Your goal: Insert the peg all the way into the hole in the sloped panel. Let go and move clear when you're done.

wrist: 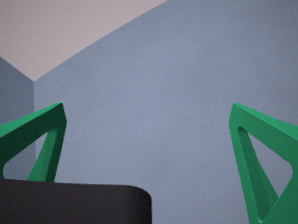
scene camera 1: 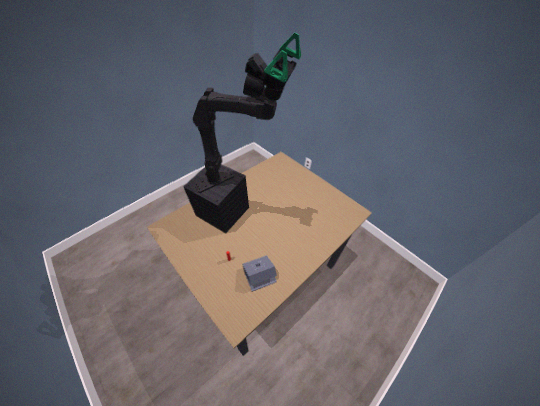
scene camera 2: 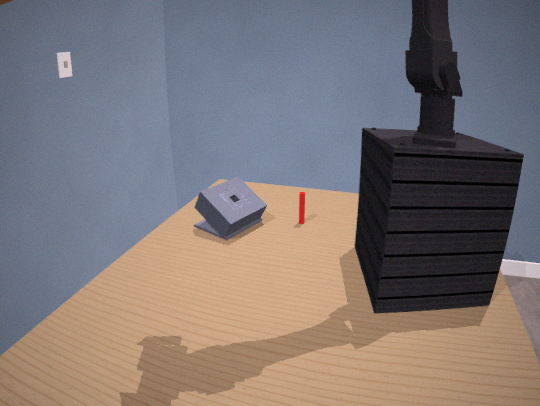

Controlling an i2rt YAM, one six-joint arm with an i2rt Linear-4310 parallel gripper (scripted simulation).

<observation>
my gripper: wrist; scene camera 1; not seen in scene camera 2 (out of frame)
same spot on my gripper: (wrist: 32, 194) = (scene camera 1: 276, 54)
</observation>
